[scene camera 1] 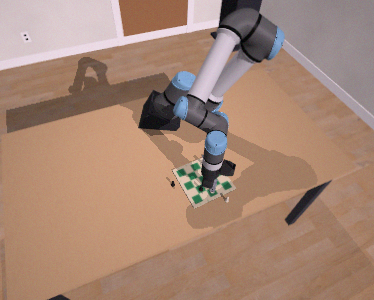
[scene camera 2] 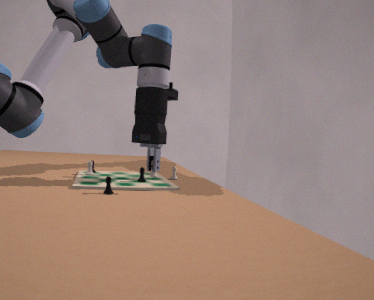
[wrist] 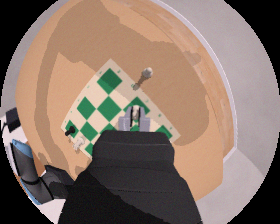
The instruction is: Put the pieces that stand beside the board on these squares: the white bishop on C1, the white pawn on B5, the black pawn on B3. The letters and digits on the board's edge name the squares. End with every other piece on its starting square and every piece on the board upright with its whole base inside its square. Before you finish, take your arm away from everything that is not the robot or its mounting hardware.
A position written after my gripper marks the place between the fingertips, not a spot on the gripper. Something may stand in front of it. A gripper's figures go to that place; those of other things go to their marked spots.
Labels:
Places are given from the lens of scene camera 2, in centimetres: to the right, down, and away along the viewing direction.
my gripper [scene camera 2: 153, 170]: -8, 5, 64
green-and-cream chessboard [scene camera 2: 120, 180]: -15, 7, 59

